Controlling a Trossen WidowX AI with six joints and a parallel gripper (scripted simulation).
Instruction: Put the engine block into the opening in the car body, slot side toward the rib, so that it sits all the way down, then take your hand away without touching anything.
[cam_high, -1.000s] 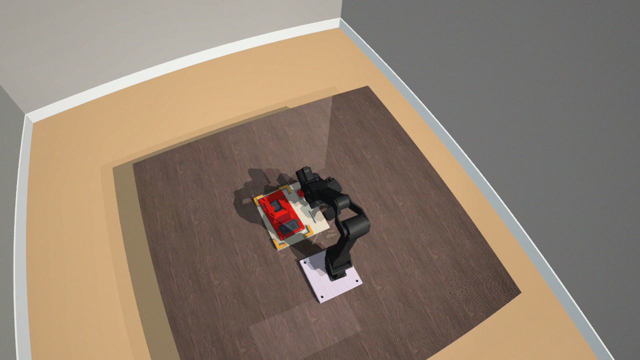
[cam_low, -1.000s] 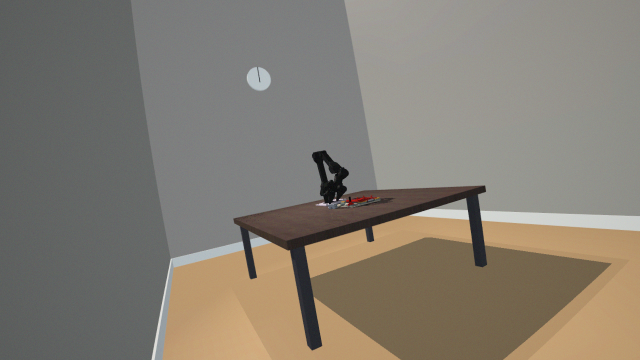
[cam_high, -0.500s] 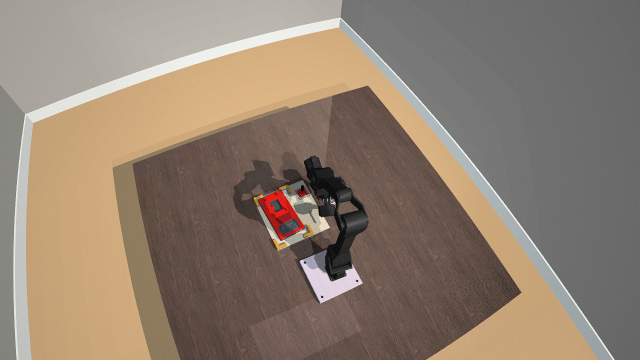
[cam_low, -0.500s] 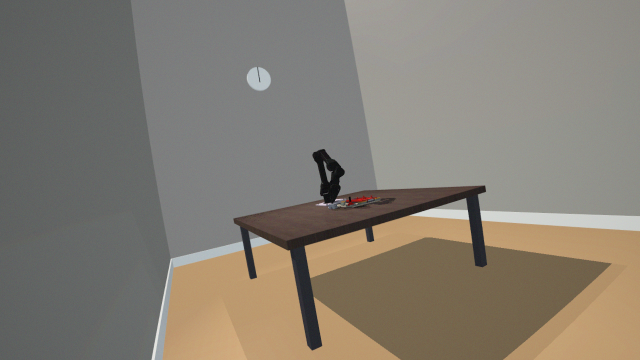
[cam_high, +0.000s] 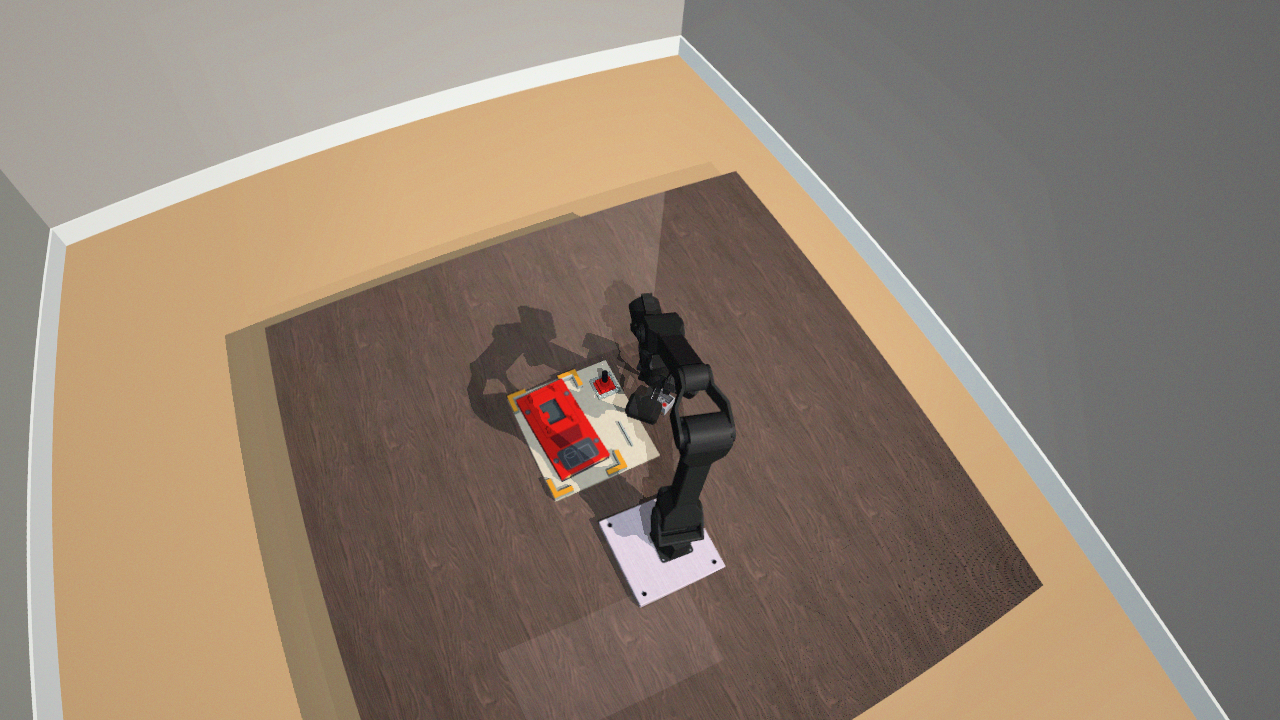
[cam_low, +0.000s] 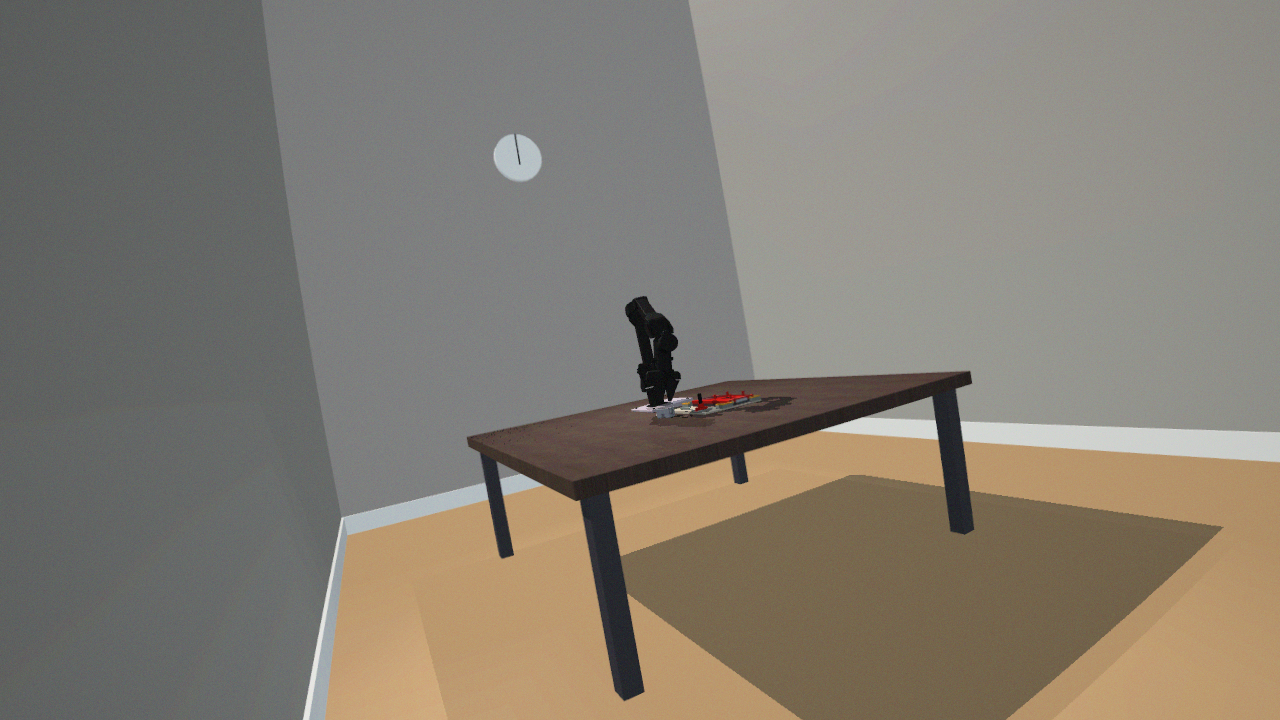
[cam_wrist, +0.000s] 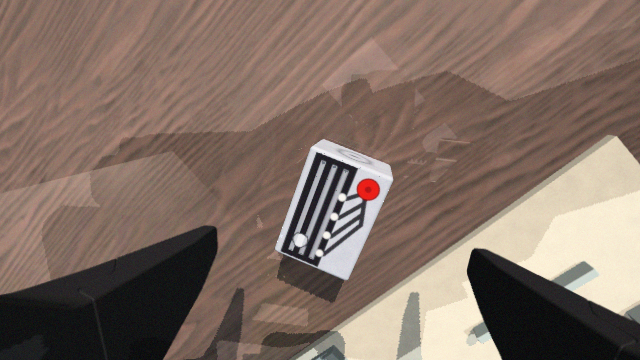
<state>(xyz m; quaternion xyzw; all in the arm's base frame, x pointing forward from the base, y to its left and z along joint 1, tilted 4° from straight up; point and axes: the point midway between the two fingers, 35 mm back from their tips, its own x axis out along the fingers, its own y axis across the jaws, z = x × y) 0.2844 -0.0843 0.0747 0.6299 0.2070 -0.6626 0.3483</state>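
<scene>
Right now the engine block is 4 cm below my gripper tip, 1 cm to the right of it and 1 cm ahead of it. From my gripper tip the other things lie so: dark post (9 cm to the left, 8 cm ahead, 1 cm below).
</scene>
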